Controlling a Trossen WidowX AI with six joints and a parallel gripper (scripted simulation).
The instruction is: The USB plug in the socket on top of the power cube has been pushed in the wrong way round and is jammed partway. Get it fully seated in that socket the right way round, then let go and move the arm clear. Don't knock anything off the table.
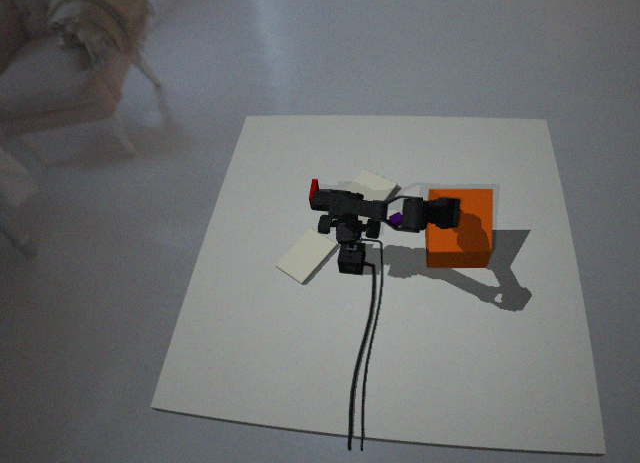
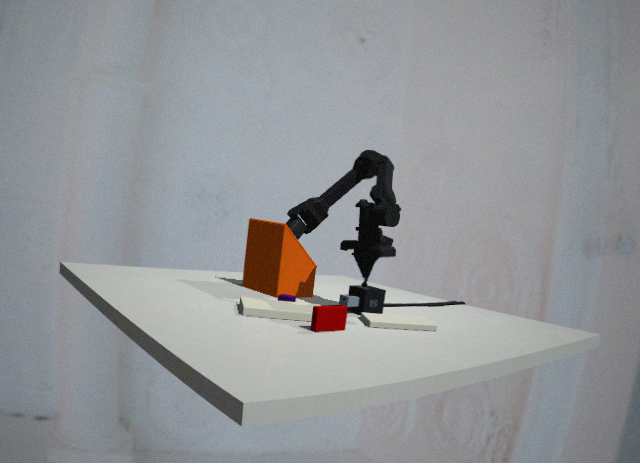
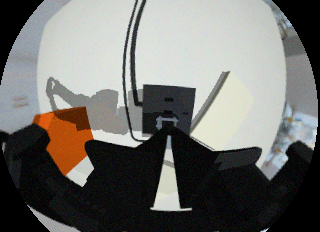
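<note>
Right now my gripper tip is 20 mm above the grey USB plug. Also, from my gripper tip: purple piece (160 mm behind, 150 mm to the right, 90 mm below); then red block (280 mm to the right, 140 mm ahead, 80 mm below).
</note>
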